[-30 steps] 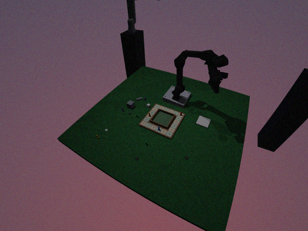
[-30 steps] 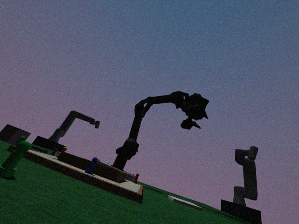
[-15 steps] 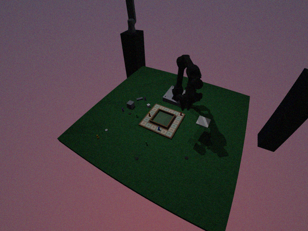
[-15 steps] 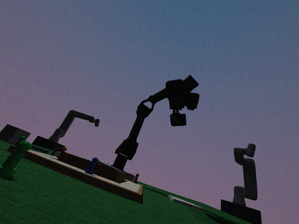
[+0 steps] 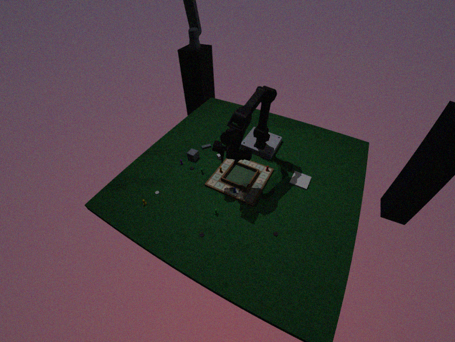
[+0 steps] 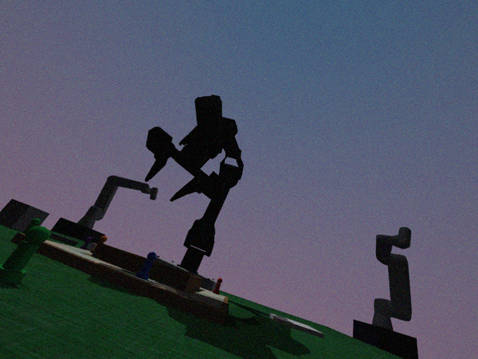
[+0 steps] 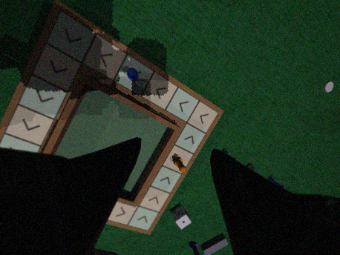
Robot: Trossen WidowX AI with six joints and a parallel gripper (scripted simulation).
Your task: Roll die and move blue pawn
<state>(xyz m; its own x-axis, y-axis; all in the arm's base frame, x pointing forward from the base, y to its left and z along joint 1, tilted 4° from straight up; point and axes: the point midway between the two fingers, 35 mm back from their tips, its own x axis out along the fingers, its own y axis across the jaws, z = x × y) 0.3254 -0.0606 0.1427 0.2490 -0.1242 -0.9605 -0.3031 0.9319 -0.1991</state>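
My gripper tip is now 160 mm past the white die, 140 mm to the left of it and 130 mm above it. From my gripper tip the other things lie so: blue pawn: 120 mm below, 60 mm to the left, 50 mm ahead; then green tray: 140 mm below, 70 mm behind, 40 mm to the left; then orange pawn: 120 mm below, 70 mm to the right, 50 mm behind.
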